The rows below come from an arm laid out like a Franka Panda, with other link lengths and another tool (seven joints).
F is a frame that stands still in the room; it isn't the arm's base.
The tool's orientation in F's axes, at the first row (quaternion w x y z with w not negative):
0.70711, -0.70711, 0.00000, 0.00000
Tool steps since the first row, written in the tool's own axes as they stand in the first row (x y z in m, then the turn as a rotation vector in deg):
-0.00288, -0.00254, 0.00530, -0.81, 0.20, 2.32
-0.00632, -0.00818, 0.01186, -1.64, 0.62, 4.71
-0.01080, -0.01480, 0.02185, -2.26, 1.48, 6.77
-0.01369, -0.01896, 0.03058, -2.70, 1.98, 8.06
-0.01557, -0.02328, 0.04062, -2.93, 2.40, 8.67
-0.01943, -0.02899, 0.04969, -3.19, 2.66, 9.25
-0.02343, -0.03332, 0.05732, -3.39, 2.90, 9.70
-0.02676, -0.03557, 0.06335, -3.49, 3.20, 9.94
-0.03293, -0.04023, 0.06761, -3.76, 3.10, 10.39
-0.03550, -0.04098, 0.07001, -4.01, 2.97, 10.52
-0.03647, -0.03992, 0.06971, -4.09, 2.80, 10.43
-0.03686, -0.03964, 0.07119, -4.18, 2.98, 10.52
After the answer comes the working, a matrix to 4 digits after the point.
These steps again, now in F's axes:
-0.00288, 0.00530, 0.00254, -0.81, 2.32, -0.20
-0.00632, 0.01186, 0.00818, -1.64, 4.71, -0.62
-0.01080, 0.02185, 0.01480, -2.26, 6.77, -1.48
-0.01369, 0.03058, 0.01896, -2.70, 8.06, -1.98
-0.01557, 0.04062, 0.02328, -2.93, 8.67, -2.40
-0.01943, 0.04969, 0.02899, -3.19, 9.25, -2.66
-0.02343, 0.05732, 0.03332, -3.39, 9.70, -2.90
-0.02676, 0.06335, 0.03557, -3.49, 9.94, -3.20
-0.03293, 0.06761, 0.04023, -3.76, 10.39, -3.10
-0.03550, 0.07001, 0.04098, -4.01, 10.52, -2.97
-0.03647, 0.06971, 0.03992, -4.09, 10.43, -2.80
-0.03686, 0.07119, 0.03964, -4.18, 10.52, -2.98

The tool's axes in the first row as the columns of a matrix, in F's axes (rounded; the answer above uses it unrounded):
1.0000, 0.0000, 0.0000
0.0000, 0.0000, 1.0000
0.0000, -1.0000, 0.0000

